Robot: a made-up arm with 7 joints.
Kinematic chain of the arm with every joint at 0, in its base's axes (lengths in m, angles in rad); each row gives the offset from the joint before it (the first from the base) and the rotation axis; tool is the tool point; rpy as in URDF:
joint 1: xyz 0 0 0.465 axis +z
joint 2: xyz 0 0 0 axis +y
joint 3: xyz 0 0 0.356 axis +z
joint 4: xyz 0.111 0 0 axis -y
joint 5: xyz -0.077 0 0.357 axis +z
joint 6: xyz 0 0 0 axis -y
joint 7: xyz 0.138 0 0 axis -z
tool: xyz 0 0 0 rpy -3.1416 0 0
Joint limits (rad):
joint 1: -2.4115..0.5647
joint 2: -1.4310..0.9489
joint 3: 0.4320..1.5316
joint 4: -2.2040..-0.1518
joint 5: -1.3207..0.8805
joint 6: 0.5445..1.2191
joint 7: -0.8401..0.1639
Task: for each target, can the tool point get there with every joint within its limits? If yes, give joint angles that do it. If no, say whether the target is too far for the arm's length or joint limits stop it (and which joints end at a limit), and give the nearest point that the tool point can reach.
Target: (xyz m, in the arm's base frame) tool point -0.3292 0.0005 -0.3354
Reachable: no: joint limits stop it (at a limit: joint 1, joint 2, joint 3, joint 4) | nearest point -0.2050 -0.3310 0.1463 | short by 0.598 m
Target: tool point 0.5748 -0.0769 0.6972
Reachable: yes | joints -1.3541 0.1731 1.2886 -1.7530 0.0255 0.8986 -0.0663
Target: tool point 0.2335 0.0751 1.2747
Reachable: yes | joints -0.9475 -0.0677 1.0239 -0.3429 0.1409 1.0010 -0.6556
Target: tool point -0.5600 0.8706 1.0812
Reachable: no: too far | nearest point -0.4021 0.6251 0.9075 | short by 0.340 m
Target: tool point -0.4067 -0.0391 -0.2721
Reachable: no: joint limits stop it (at a limit: joint 1, joint 2, joint 3, joint 4) | nearest point -0.2227 -0.3333 0.1508 | short by 0.547 m
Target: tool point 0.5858 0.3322 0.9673
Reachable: yes | joints -0.0482 0.6969 1.2030 -0.6150 0.3340 1.0344 -0.1549
